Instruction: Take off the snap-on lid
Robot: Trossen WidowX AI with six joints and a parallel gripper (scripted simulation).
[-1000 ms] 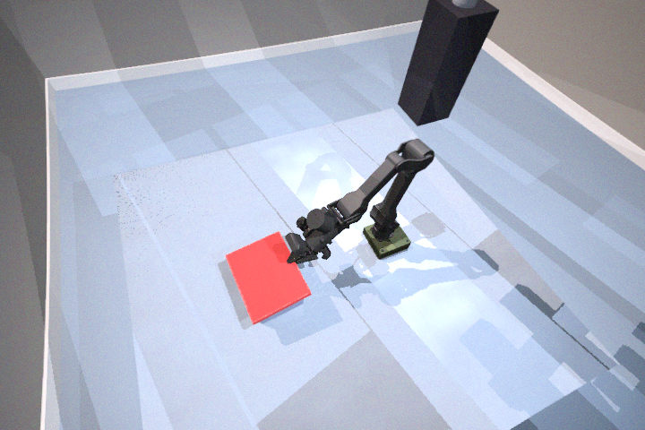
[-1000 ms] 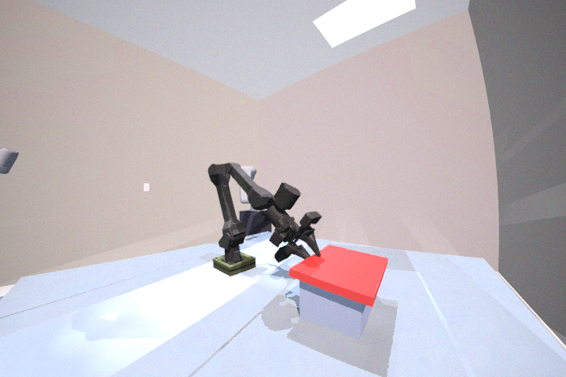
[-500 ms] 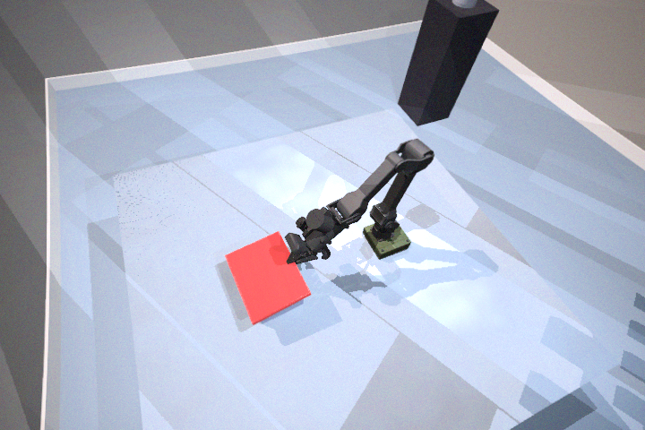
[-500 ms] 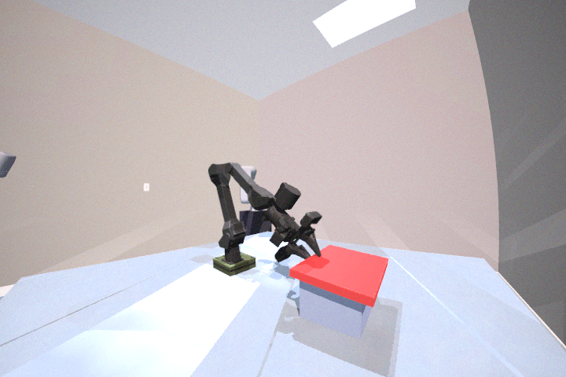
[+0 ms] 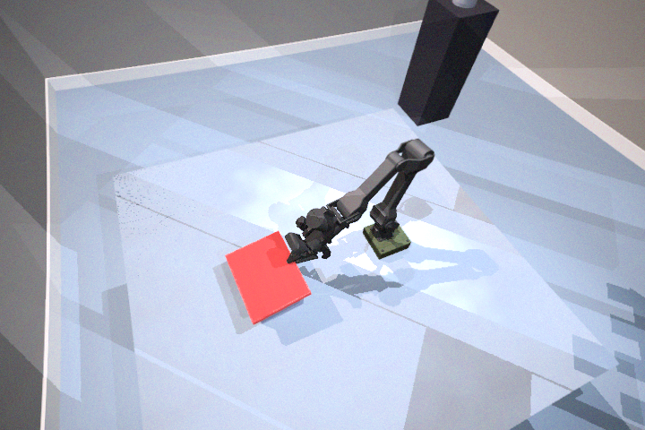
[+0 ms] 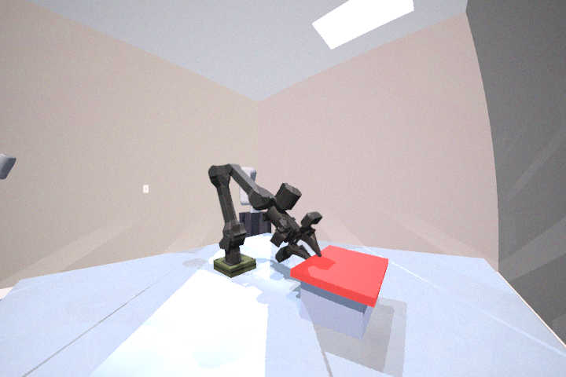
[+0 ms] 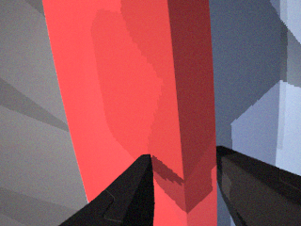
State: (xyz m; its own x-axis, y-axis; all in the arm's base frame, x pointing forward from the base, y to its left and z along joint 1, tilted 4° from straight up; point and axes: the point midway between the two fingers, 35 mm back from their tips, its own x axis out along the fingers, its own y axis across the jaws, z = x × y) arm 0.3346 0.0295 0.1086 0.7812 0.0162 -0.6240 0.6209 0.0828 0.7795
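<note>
My gripper tip is now 8 cm short of the red lid and 1 cm to the right of it. Also, from my gripper tip: box: 7 cm ahead, 6 cm below, 1 cm to the left.
</note>
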